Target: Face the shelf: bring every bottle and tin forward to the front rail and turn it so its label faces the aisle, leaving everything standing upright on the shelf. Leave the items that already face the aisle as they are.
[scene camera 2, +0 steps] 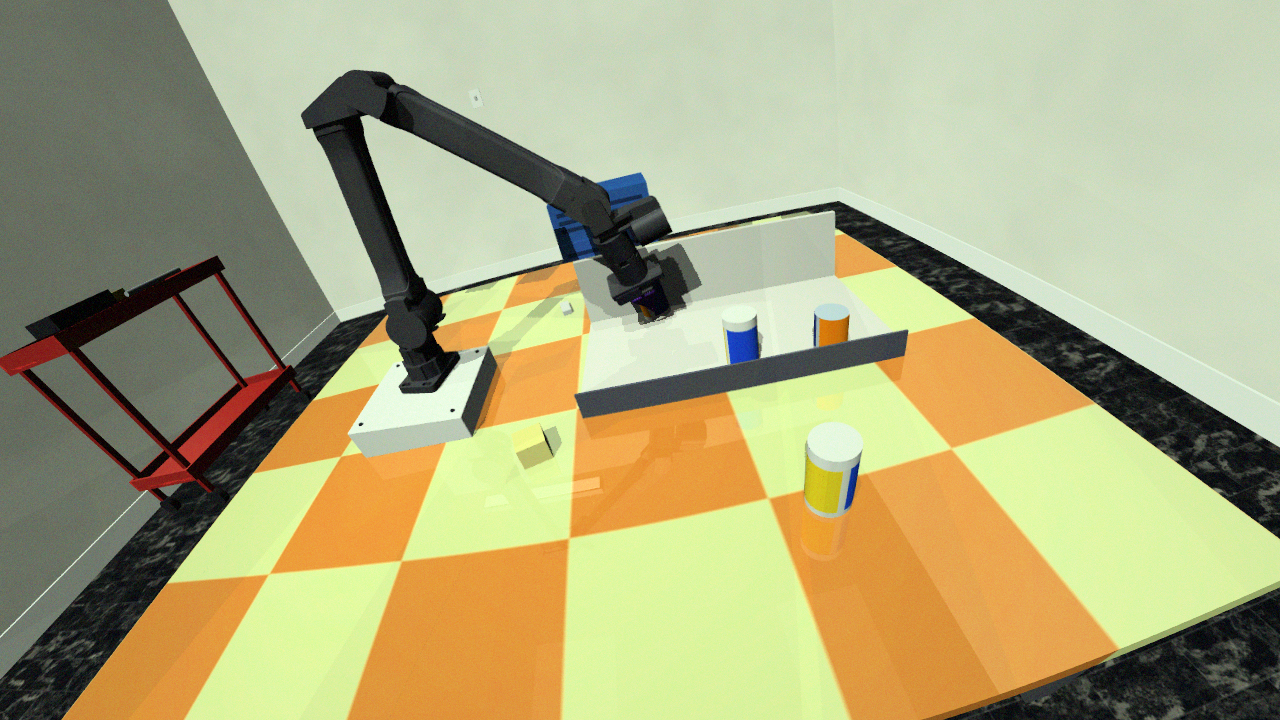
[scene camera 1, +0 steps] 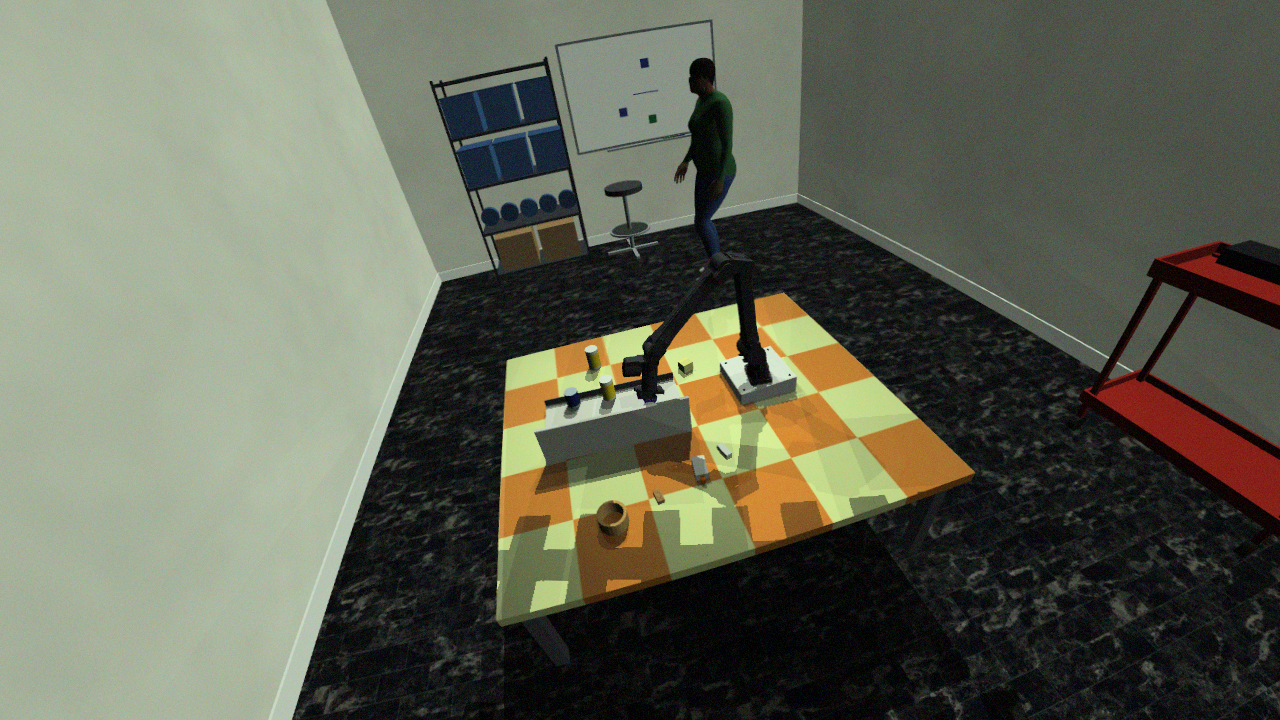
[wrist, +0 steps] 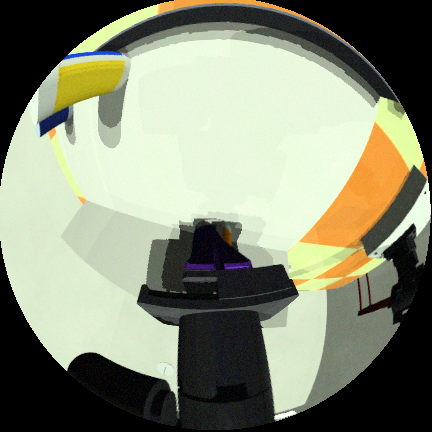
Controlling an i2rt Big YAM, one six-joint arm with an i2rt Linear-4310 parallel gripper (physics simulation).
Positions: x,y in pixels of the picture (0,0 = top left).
a yellow block (scene camera 2: pixel 531 446): on the table
